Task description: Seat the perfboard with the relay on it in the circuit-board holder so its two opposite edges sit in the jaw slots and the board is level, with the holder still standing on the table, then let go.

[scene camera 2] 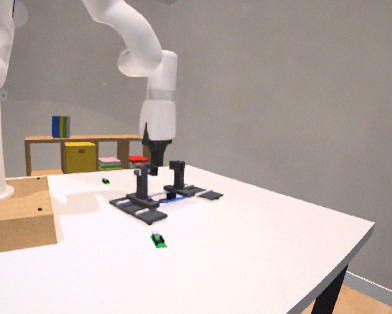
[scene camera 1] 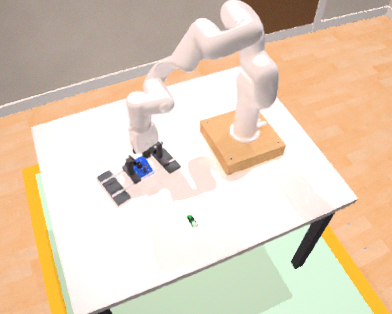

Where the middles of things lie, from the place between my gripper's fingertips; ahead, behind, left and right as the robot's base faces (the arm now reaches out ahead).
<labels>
The dark circuit-board holder (scene camera 2: 139,205) is 5 cm below my hand, 4 cm ahead of it and 1 cm to the right of it.
</labels>
